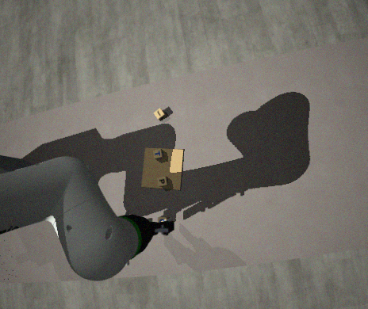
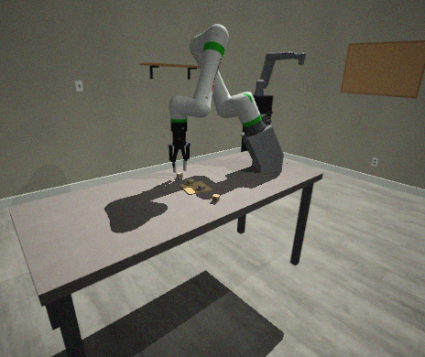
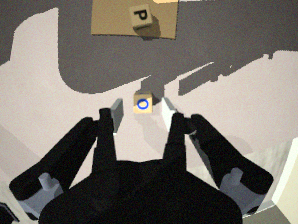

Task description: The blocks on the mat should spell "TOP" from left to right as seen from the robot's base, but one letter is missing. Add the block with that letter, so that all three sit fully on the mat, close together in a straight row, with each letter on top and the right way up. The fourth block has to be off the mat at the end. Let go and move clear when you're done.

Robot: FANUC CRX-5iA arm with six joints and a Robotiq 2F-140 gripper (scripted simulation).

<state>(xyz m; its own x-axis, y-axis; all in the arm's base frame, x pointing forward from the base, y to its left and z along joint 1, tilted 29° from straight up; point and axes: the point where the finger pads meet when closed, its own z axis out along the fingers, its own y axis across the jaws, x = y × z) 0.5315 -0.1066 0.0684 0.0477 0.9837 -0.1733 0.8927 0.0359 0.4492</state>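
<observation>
The O block lies 6 cm below my hand. From my hand the other things lie so: P block: 1 cm ahead, 13 cm to the left, 5 cm below; then mat: 18 cm to the left, 7 cm below.
</observation>
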